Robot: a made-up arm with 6 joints. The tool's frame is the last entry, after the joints.
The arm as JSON. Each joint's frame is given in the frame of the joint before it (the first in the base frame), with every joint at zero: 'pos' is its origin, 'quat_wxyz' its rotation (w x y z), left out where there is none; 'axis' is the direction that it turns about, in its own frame. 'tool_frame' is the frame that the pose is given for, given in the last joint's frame.
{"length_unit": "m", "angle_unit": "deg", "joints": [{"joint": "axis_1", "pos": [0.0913, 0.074, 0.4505], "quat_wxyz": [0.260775, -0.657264, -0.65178, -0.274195], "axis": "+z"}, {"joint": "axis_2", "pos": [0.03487, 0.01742, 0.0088], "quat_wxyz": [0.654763, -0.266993, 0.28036, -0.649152], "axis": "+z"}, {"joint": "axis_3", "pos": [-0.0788, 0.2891, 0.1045], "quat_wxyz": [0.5, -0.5, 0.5, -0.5], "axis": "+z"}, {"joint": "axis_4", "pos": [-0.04, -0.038, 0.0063], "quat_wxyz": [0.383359, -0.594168, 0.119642, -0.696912], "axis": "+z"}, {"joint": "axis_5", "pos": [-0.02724, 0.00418, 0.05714], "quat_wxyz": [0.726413, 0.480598, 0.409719, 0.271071], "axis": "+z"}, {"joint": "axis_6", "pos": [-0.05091, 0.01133, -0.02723], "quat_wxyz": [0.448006, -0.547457, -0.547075, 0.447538], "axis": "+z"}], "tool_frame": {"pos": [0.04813, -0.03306, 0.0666], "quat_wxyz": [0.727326, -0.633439, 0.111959, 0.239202]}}
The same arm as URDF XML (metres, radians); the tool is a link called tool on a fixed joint. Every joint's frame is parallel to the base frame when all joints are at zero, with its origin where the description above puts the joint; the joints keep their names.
<robot name="arm">
  <link name="base_link"/>
  <link name="link1"/>
  <link name="link2"/>
  <link name="link3"/>
  <link name="link4"/>
  <link name="link5"/>
  <link name="link6"/>
  <link name="tool"/>
  <joint name="axis_1" type="continuous">
    <parent link="base_link"/>
    <child link="link1"/>
    <origin xyz="0.0913 0.074 0.4505"/>
    <axis xyz="0.020501 0.700226 -0.713627"/>
  </joint>
  <joint name="axis_2" type="continuous">
    <parent link="link1"/>
    <child link="link2"/>
    <origin xyz="0.0176 0.0308 0.0184"/>
    <axis xyz="0 1 0"/>
  </joint>
  <joint name="axis_3" type="continuous">
    <parent link="link2"/>
    <child link="link3"/>
    <origin xyz="0.0788 0.1045 0.2891"/>
    <axis xyz="-1 0 0"/>
  </joint>
  <joint name="axis_4" type="continuous">
    <parent link="link3"/>
    <child link="link4"/>
    <origin xyz="-0.0063 0.038 0.04"/>
    <axis xyz="-0.265299 -0.288799 -0.919897"/>
  </joint>
  <joint name="axis_5" type="continuous">
    <parent link="link4"/>
    <child link="link5"/>
    <origin xyz="0.0075 -0.0321 -0.0542"/>
    <axis xyz="-0.980202 0.198 0.0006"/>
  </joint>
  <joint name="axis_6" type="continuous">
    <parent link="link5"/>
    <child link="link6"/>
    <origin xyz="0.0166 -0.0553 -0.0113"/>
    <axis xyz="0 -1 0"/>
  </joint>
  <joint name="tool_fixed" type="fixed">
    <parent link="link6"/>
    <child link="tool"/>
    <origin xyz="-0.0331 -0.0666 -0.0481" rpy="1.2935 1.0366 1.1555"/>
  </joint>
</robot>

